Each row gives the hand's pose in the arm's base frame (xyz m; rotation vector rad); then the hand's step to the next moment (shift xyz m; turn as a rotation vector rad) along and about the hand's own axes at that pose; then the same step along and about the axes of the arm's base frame.
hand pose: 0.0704 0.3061 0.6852 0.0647 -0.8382 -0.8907
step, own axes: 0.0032 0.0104 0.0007 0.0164 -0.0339 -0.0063
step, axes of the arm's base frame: 0.0075 0.0047 0.0064 -0.0126 -0.0354 -0.0070
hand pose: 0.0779 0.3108 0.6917 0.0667 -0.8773 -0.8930
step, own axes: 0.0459 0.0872 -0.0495 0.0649 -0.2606 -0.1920
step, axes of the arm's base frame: 0.1054 0.0099 0.0309 -0.0167 -0.2708 -0.1880
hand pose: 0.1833 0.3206 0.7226 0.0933 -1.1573 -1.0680
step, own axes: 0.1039 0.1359 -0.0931 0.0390 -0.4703 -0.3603
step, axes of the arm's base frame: 0.1578 -0.0432 0.1057 -0.0191 -0.4386 -0.3997
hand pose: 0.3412 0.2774 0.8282 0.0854 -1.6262 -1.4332
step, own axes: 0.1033 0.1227 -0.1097 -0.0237 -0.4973 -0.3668
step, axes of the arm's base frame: 0.0758 -0.1039 0.1457 0.0069 -0.4148 -0.4586
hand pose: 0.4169 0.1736 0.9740 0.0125 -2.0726 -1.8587
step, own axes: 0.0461 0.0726 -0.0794 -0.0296 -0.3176 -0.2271
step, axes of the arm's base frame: -0.0055 -0.0775 0.0876 0.0161 -0.2546 -0.2971
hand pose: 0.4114 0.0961 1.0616 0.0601 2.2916 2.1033
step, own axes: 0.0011 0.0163 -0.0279 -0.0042 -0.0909 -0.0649
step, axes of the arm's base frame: -0.0023 -0.0263 0.0186 0.0003 -0.0725 -0.0850
